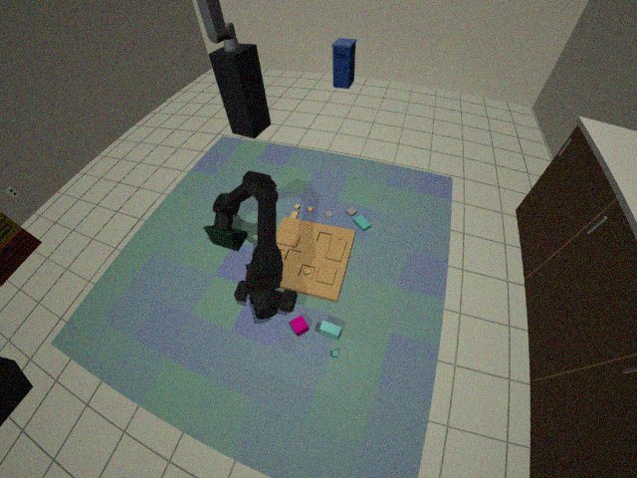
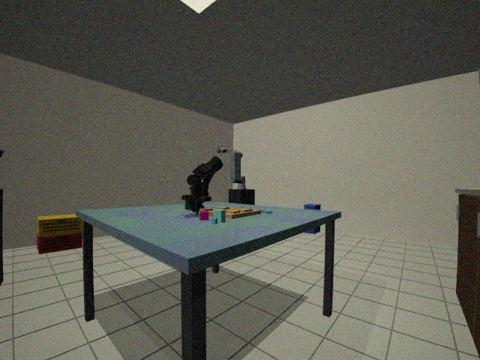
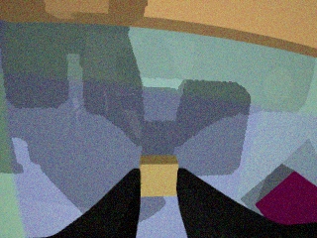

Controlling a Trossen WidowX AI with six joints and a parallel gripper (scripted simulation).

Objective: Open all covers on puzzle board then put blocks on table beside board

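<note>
Now: the tan puzzle board 1 cm ahead of my gripper tip and 21 cm to the left of it. The rest, counted from my gripper tip: cyan block 21 cm ahead, 1 cm to the left, 1 cm above; then tiny teal block 25 cm ahead, 4 cm to the right, 1 cm below; then magenta block 12 cm ahead, 2 cm to the right.
</note>
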